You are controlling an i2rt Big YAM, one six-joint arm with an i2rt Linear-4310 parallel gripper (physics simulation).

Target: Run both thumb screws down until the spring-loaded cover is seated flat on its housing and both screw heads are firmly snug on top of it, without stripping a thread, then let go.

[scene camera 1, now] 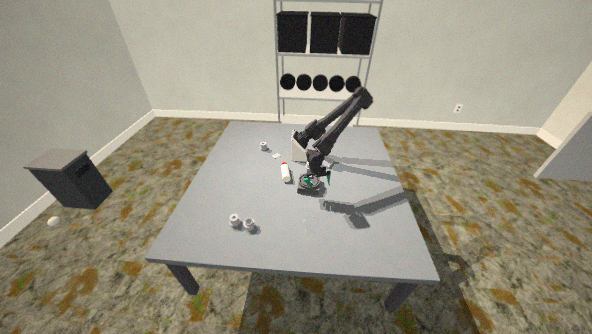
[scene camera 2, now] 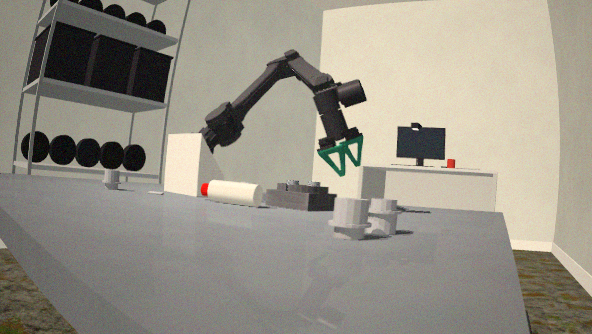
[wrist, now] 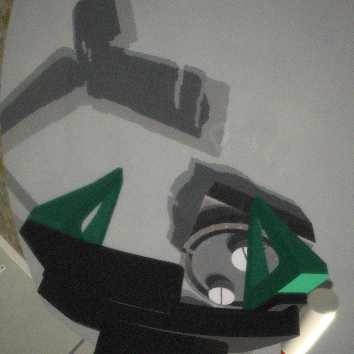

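Pixels of known places: gripper, fingertip midpoint: [scene camera 1: 320, 186] [scene camera 2: 350, 171] [wrist: 188, 188]; arm's base at its link origin: [scene camera 1: 299, 140] [scene camera 2: 193, 153].
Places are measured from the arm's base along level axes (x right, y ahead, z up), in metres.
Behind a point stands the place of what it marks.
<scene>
The dark housing [scene camera 1: 306, 191] {x -0.113, y 0.378, z -0.096 m} [scene camera 2: 300, 200] {x -0.058, y 0.360, z -0.095 m} [wrist: 227, 196] {x -0.164, y 0.375, z -0.092 m} sits on the table. A round grey cover [wrist: 207, 260] {x -0.150, y 0.311, z -0.063 m} lies on it. Two slotted thumb screws show on the cover: one screw [scene camera 2: 313, 184] {x -0.107, y 0.355, z -0.057 m} [wrist: 239, 258] {x -0.126, y 0.344, z -0.050 m} is partly behind my right finger in the wrist view, and the other screw [scene camera 2: 293, 183] {x -0.106, y 0.295, z -0.058 m} [wrist: 220, 296] {x -0.116, y 0.282, z -0.051 m} is close to the gripper body's edge. Any gap under the cover or screw heads is too small to tell. My gripper [scene camera 1: 319, 181] {x -0.191, y 0.405, z -0.017 m} [scene camera 2: 350, 170] {x -0.191, y 0.405, z -0.017 m} [wrist: 188, 188] {x -0.191, y 0.405, z -0.017 m} is open and empty, above and to one side of the housing, its right finger overlapping the cover in the wrist view.
A white bottle with a red cap [scene camera 1: 285, 173] {x 0.035, y 0.282, z -0.066 m} [scene camera 2: 235, 193] {x 0.061, y 0.271, z -0.090 m} [wrist: 309, 325] {x 0.024, y 0.273, z -0.068 m} lies beside the housing. Two grey flanged cylinders [scene camera 1: 234, 220] {x 0.199, y 0.675, z -0.069 m} [scene camera 2: 351, 218] {x 0.227, y 0.671, z -0.090 m} stand nearer the front left, and another cylinder [scene camera 1: 263, 146] {x 0.264, y 0.011, z -0.080 m} [scene camera 2: 111, 178] {x 0.280, y 0.013, z -0.088 m} stands at the back left. A pale block [scene camera 1: 298, 150] {x -0.007, y 0.082, z -0.026 m} [scene camera 2: 183, 162] {x 0.050, y 0.022, z -0.028 m} stands by the arm's base.
</scene>
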